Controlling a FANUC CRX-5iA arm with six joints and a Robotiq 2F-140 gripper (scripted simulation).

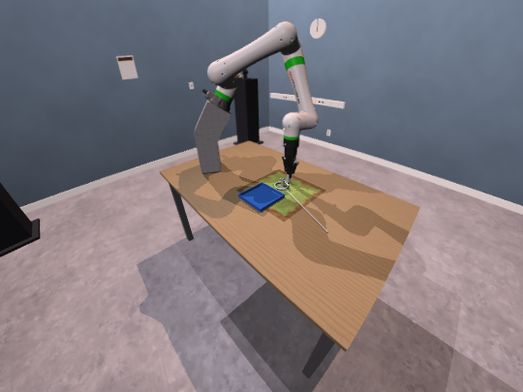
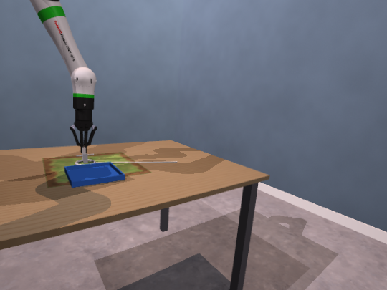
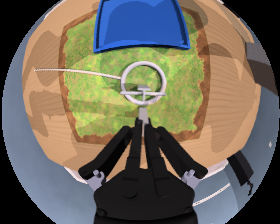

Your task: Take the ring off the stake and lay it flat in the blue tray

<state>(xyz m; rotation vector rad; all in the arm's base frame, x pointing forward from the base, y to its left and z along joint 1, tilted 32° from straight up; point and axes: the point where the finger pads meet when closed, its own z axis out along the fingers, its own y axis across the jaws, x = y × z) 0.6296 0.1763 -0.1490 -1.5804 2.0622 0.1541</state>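
Right now my hand is 50 mm to the left of the short grey stake, 10 mm past it and 10 mm above it. From my hand the other things lie so: blue tray 240 mm to the right, 30 mm below, 30 mm behind; green mat 100 mm to the right, 50 mm below, 10 mm ahead.
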